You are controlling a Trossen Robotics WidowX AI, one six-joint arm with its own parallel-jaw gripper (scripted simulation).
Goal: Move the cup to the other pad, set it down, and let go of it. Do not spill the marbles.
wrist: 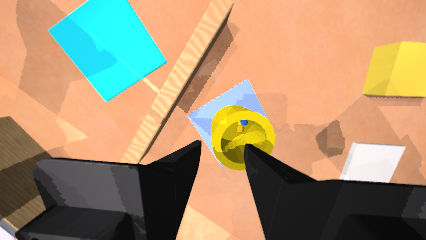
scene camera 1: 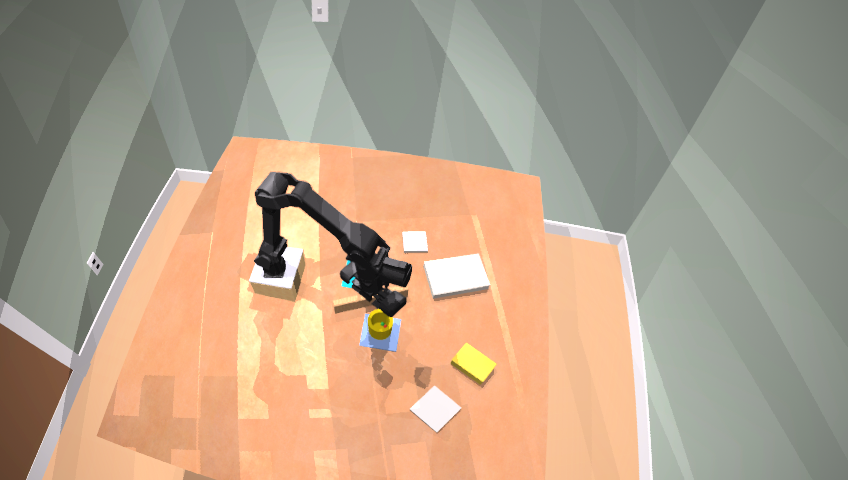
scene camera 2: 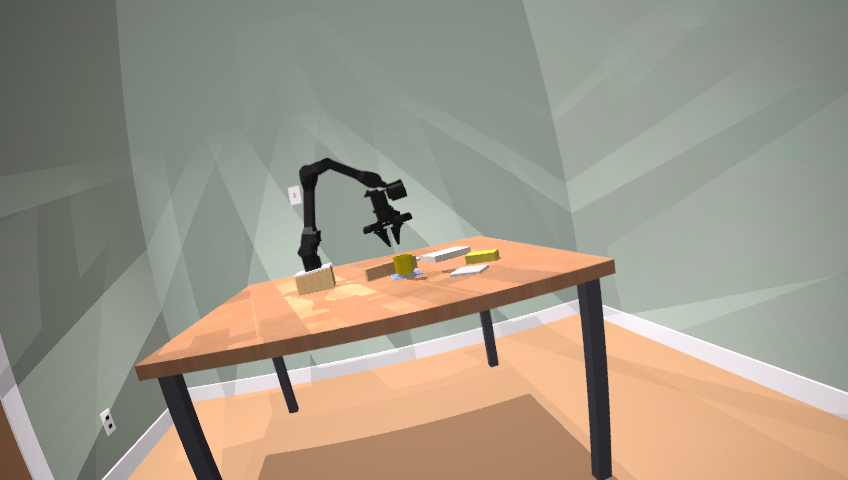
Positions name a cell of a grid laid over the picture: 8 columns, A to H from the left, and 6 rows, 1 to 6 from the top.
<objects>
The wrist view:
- my gripper: E4
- yellow cup: E4
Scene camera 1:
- my gripper: D4
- yellow block: E5
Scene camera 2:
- my gripper: D4
</objects>
